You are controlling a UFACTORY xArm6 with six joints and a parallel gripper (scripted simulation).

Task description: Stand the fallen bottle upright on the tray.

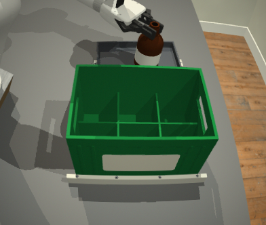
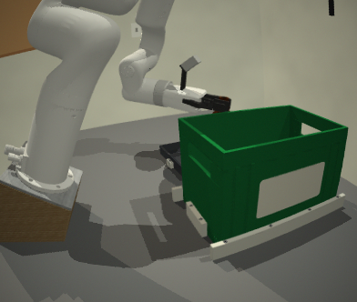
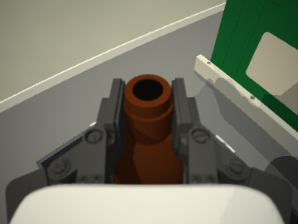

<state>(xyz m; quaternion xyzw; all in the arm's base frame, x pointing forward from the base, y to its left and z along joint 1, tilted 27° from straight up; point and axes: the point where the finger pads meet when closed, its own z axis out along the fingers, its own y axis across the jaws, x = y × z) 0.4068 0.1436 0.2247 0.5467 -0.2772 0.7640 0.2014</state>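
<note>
My gripper is now 60 mm above the brown bottle. From my hand the other things lie so: green crate: 270 mm to the right, 80 mm behind, 60 mm below; then dark grey tray: 130 mm below, 30 mm behind.
</note>
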